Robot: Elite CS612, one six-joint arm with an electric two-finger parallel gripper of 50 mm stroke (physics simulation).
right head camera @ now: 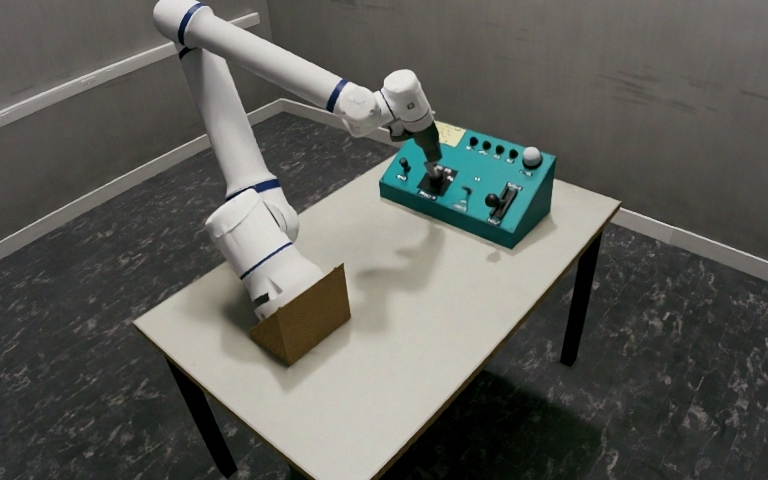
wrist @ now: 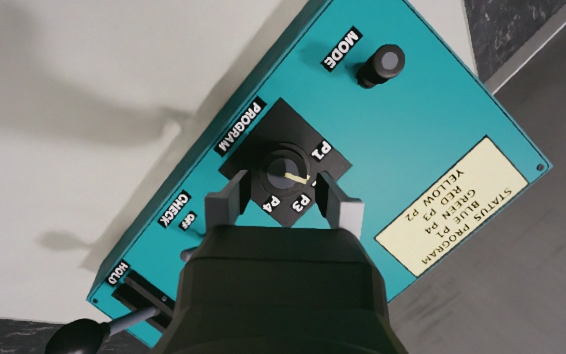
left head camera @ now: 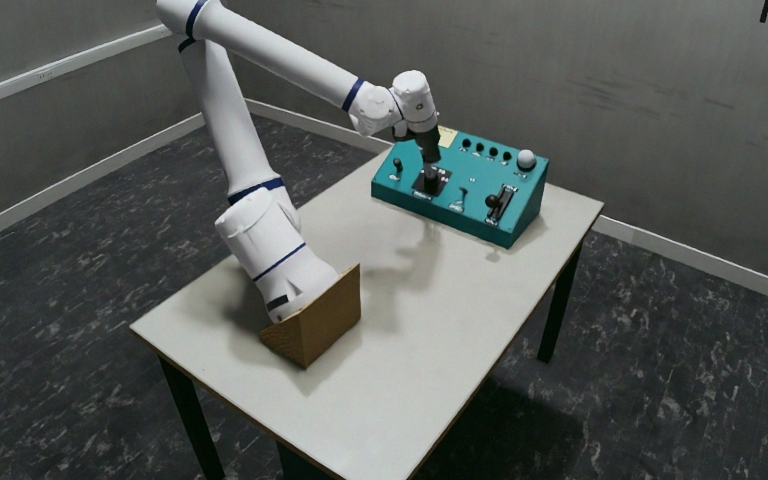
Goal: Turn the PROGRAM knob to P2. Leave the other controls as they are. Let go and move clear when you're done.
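Places are measured from the arm's base along level axes (x ahead, y left, z up), in millimetres.
Pixels of known places: gripper, fingertip midpoint: point(right head camera: 432, 167) point(wrist: 283, 184) point(left head camera: 428, 168); arm's base, origin of the base link: point(right head camera: 292, 298) point(left head camera: 306, 299).
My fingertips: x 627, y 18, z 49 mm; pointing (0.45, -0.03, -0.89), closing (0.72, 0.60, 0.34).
Note:
For each thing: its middle in the pictures, then the offset to it from my fingertips. "*": a spot on its surface instead.
- black round PROGRAM knob, body centre: point(wrist: 283, 170) point(right head camera: 435, 176) point(left head camera: 430, 177) dx +18, dy +0, dz -39 mm
- black square plate, surface spot: point(wrist: 280, 117) * dx -5, dy +37, dz -71 mm
- MODE lever, body centre: point(wrist: 374, 72) point(right head camera: 405, 166) point(left head camera: 398, 166) dx +25, dy +120, dz -41 mm
- CHECK switch, surface spot: point(wrist: 188, 254) * dx -14, dy -113, dz -22 mm
- white dome, surface spot: point(right head camera: 531, 156) point(left head camera: 527, 158) * dx +124, dy -266, dz +59 mm
- status card, body centre: point(wrist: 449, 211) point(right head camera: 441, 132) point(left head camera: 433, 133) dx +172, dy +78, dz +26 mm
The black round PROGRAM knob point(left head camera: 430, 177) point(right head camera: 436, 180) point(wrist: 272, 167) sits on a black square plate point(wrist: 280, 117) on the teal panel point(left head camera: 481, 166) point(right head camera: 487, 166) point(wrist: 425, 125). In the wrist view its pale pointer line points right and slightly down, between the P1 and P3 labels, at a white label sliver mostly hidden behind the right finger. The P1, P3 and P4 labels are readable. My gripper point(left head camera: 431, 168) point(right head camera: 433, 167) point(wrist: 283, 184) is open and empty, a little above the knob, with a fingertip on either side of it in the wrist view. Contact does not show.
The MODE lever point(left head camera: 397, 164) point(right head camera: 403, 164) point(wrist: 387, 62), CHECK switch point(left head camera: 463, 193) point(wrist: 188, 254) and ball-ended slide lever point(left head camera: 491, 200) point(right head camera: 491, 200) point(wrist: 77, 336) surround the knob. Four dark lamps or buttons and a white dome point(left head camera: 526, 159) point(right head camera: 531, 156) are at the back. A status card point(wrist: 450, 205) lies beyond.

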